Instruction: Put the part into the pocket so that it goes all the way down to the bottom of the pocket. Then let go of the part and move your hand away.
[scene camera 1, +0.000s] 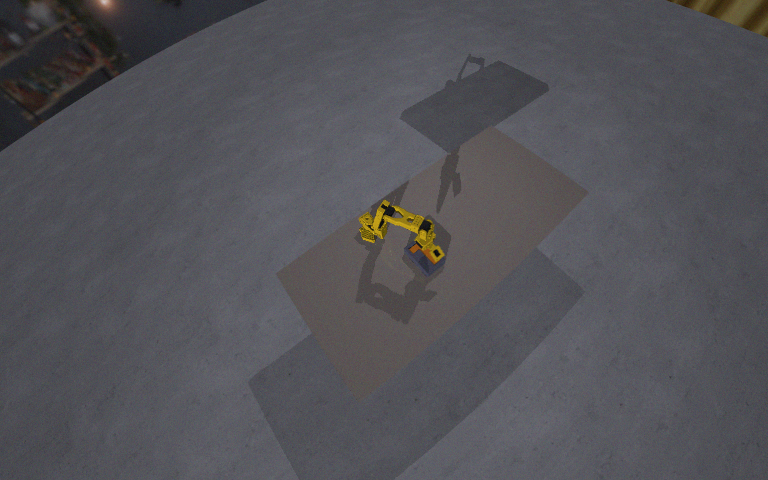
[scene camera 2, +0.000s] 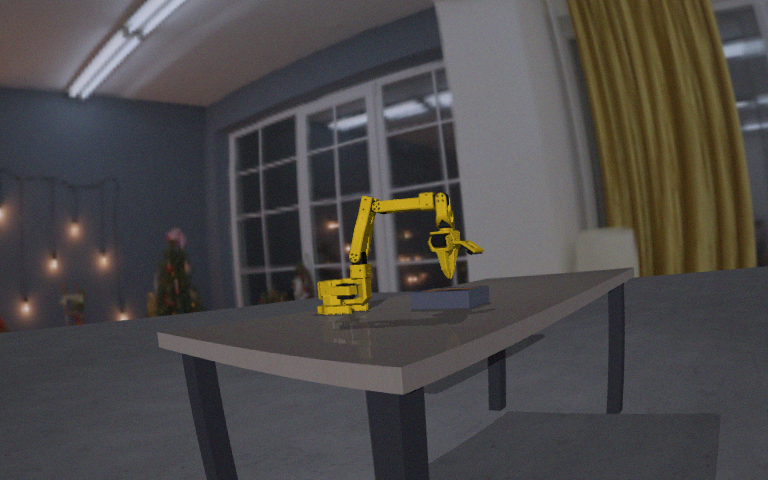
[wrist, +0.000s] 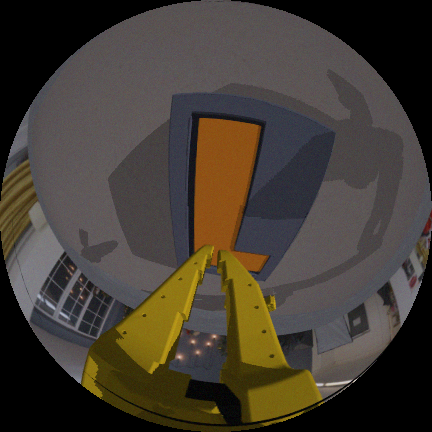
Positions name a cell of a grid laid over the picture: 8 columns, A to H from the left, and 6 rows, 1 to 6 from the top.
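Note:
Orange L-shaped part (wrist: E3) sitting on a blue-grey pocket block (wrist: F3).

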